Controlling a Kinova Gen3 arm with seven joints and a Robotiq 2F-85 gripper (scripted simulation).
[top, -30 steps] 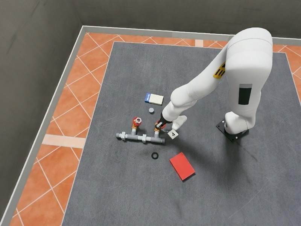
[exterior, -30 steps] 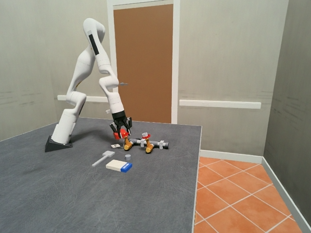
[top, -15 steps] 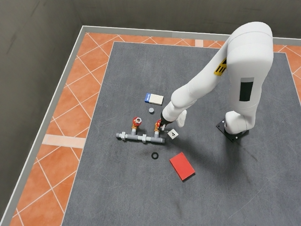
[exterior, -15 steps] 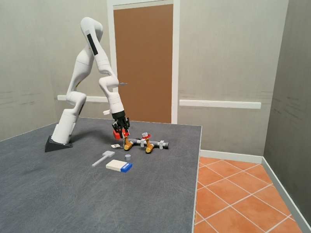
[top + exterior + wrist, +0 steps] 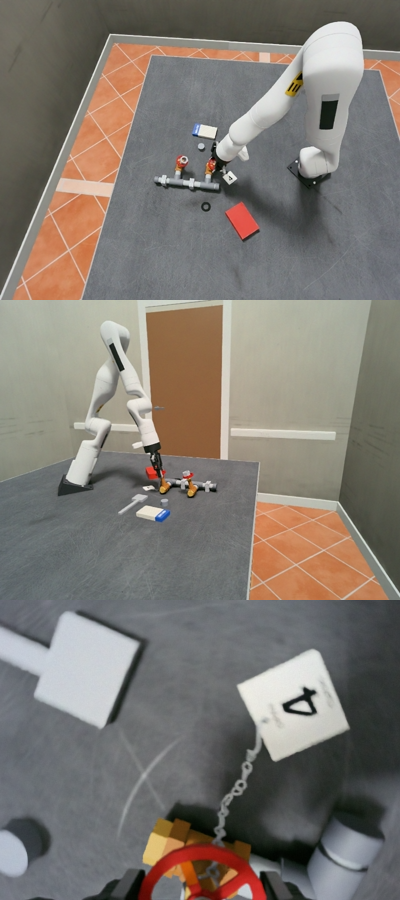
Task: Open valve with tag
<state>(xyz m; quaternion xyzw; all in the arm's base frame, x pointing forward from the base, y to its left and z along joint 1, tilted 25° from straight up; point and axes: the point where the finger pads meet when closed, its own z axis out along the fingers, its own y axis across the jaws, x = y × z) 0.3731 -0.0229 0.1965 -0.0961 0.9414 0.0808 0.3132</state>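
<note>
Right now the white tag is 70 mm behind my hand, 20 mm to the left of it and 90 mm below it. The rest, counted from my hand: grey paddle: 60 mm behind, 130 mm to the right, 90 mm below; then blue box: 50 mm ahead, 210 mm to the right, 80 mm below; then red block: 120 mm behind, 200 mm to the left, 80 mm below.
</note>
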